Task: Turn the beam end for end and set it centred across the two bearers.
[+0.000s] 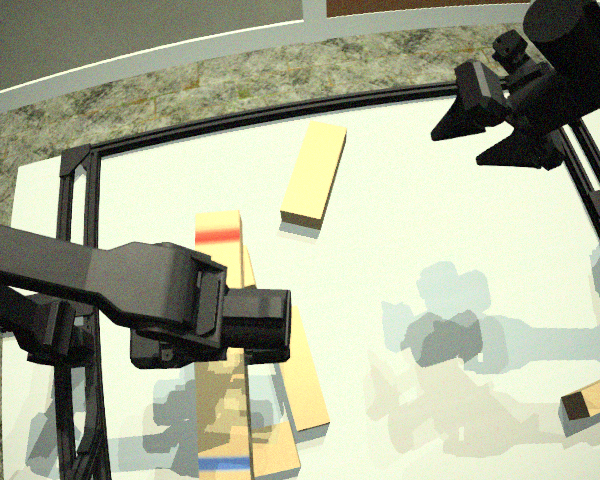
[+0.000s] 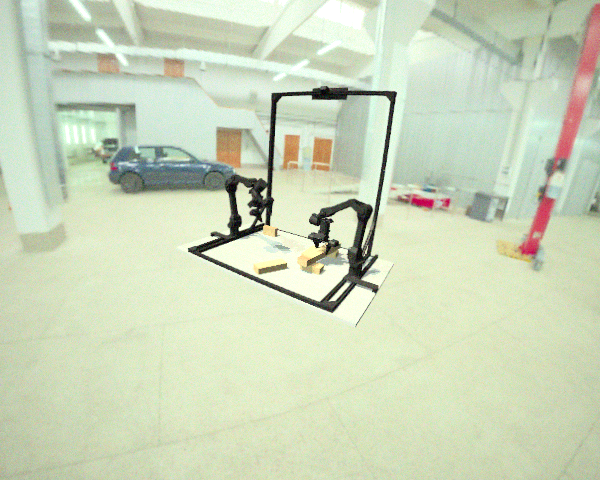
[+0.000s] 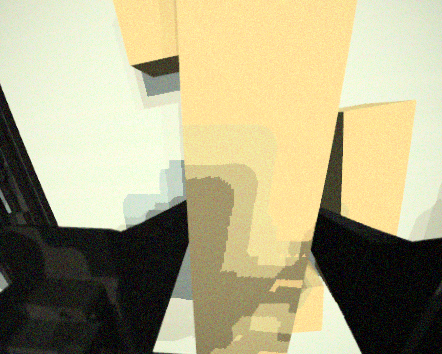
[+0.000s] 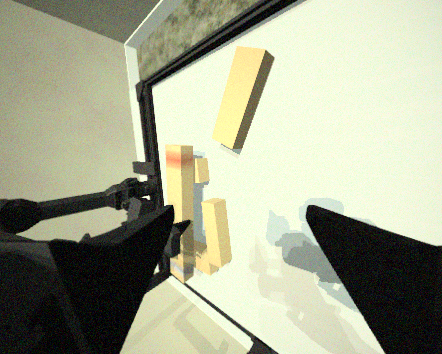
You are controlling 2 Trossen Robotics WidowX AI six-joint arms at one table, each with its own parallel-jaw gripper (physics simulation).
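Frame: origin at the left arm's base, x ahead, y left, z up, level; millimetres.
Where they show: left gripper, fingertip midpoint: [image 1: 222, 354] [image 2: 321, 252] [image 3: 246, 206] [image 4: 182, 217]; right gripper, fingertip midpoint: [image 1: 455, 150] [image 2: 266, 219] [image 4: 239, 211]; left arm's base, origin of the base link: [image 1: 74, 347] [image 2: 354, 274] [image 4: 152, 187]; right arm's base, origin of the base link: [image 2: 234, 235].
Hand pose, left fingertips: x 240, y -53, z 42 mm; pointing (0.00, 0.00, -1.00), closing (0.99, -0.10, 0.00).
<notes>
Each offset is from my left fingertips to the centre of the thing. "spot": to the spot under its first point. Level surfaces: height alone.
The beam {6 mm up, 1 mm ahead, 8 mm left} [image 1: 217, 248] [image 2: 312, 253] [image 3: 262, 105] [image 4: 179, 189] is a long wooden bar with a red band {spot: 24 mm up, 17 mm ahead, 161 mm left} [image 1: 217, 235] at its far end and a blue band {spot: 25 mm up, 14 mm back, 144 mm right} [image 1: 224, 463] at its near end. My left gripper [image 1: 250, 329] [image 2: 321, 240] [image 3: 246, 206] is shut on its middle and holds it just above the table. One bearer {42 mm down, 176 mm ahead, 275 mm left} [image 1: 314, 171] [image 2: 270, 266] [image 4: 241, 102] lies alone farther back. Another wooden block {39 mm down, 93 mm ahead, 30 mm right} [image 1: 305, 381] [image 4: 216, 232] lies slanted beside the beam, and a further block {42 mm down, 11 mm ahead, 135 mm right} [image 1: 274, 452] is partly hidden under it. My right gripper [image 1: 460, 148] [image 2: 257, 205] [image 4: 239, 211] is open and empty, high at the far right.
The white table {61 mm down} [image 1: 417, 214] is ringed by a black frame rail [image 1: 250, 114] [image 4: 149, 116]. A tall black gantry [image 2: 389, 143] stands over it. The left arm [image 1: 146, 286] reaches in from the left edge. One more wooden block {30 mm down, 520 mm ahead, 174 mm right} [image 2: 270, 230] lies by the right arm's base.
</notes>
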